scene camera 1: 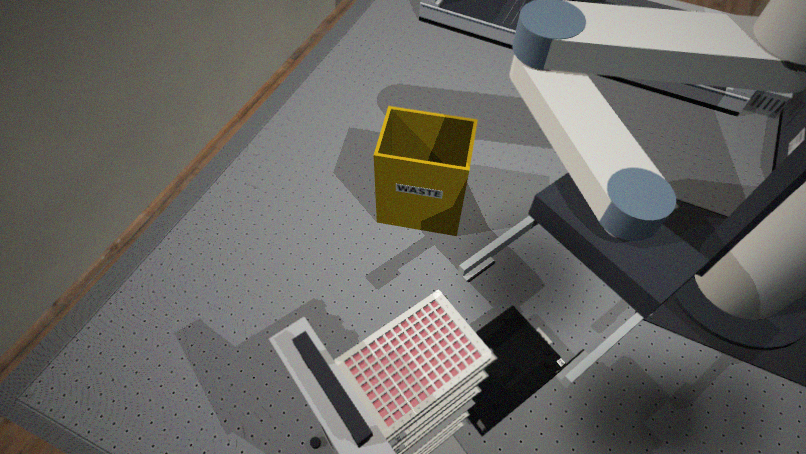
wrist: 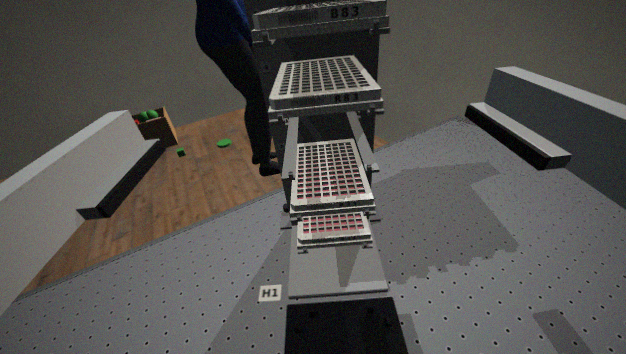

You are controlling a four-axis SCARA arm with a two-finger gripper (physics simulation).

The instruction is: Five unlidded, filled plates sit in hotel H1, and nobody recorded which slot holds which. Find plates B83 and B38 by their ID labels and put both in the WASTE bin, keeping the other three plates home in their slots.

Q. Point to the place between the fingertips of my gripper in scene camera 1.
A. At 509,323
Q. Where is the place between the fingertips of my gripper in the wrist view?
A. At 312,109
